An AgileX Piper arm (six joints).
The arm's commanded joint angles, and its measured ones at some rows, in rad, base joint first. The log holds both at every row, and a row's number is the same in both.
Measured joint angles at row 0:
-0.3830, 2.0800, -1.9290, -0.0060, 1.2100, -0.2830
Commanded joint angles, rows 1 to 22:
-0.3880, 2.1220, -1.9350, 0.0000, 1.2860, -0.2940
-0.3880, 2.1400, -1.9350, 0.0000, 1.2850, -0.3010
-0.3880, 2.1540, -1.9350, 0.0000, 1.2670, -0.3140
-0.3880, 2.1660, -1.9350, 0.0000, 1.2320, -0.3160
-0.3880, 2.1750, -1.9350, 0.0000, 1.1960, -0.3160
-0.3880, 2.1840, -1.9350, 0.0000, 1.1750, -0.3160
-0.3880, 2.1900, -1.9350, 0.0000, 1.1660, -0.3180
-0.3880, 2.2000, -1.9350, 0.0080, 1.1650, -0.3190
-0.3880, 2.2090, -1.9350, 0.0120, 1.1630, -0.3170
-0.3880, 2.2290, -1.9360, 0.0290, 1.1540, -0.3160
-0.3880, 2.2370, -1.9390, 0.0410, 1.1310, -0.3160
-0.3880, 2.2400, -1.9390, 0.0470, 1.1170, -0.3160
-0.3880, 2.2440, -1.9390, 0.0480, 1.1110, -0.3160
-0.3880, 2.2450, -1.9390, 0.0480, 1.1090, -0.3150
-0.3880, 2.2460, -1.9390, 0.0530, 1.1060, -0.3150
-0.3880, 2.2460, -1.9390, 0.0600, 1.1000, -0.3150
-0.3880, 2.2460, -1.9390, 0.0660, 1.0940, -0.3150
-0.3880, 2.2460, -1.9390, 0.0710, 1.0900, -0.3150
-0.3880, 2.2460, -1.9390, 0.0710, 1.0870, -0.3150
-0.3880, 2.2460, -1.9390, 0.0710, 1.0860, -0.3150
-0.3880, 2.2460, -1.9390, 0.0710, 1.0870, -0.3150
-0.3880, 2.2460, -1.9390, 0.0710, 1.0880, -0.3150
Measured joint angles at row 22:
-0.3830, 2.2420, -1.9360, 0.0700, 1.0950, -0.3100
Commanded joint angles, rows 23 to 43:
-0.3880, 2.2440, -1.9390, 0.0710, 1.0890, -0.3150
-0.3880, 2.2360, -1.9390, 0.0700, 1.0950, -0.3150
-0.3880, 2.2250, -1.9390, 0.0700, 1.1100, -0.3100
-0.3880, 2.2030, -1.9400, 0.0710, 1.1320, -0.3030
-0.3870, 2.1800, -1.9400, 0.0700, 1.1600, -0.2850
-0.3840, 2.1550, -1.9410, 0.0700, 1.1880, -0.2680
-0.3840, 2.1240, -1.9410, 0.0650, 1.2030, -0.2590
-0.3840, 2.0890, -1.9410, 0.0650, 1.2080, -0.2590
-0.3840, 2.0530, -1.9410, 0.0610, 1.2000, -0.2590
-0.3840, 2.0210, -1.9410, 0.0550, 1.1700, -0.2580
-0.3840, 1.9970, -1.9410, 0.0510, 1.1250, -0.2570
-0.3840, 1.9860, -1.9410, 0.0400, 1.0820, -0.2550
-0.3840, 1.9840, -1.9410, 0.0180, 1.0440, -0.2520
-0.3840, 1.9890, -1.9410, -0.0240, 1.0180, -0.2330
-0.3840, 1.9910, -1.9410, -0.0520, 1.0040, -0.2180
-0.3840, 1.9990, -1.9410, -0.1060, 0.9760, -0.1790
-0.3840, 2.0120, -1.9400, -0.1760, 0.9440, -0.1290
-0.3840, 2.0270, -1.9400, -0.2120, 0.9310, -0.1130
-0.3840, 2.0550, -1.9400, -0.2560, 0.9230, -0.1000
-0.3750, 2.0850, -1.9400, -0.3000, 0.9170, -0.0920
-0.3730, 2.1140, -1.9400, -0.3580, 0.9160, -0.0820
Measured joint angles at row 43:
-0.3790, 2.0760, -1.9370, -0.2760, 0.9360, -0.1000
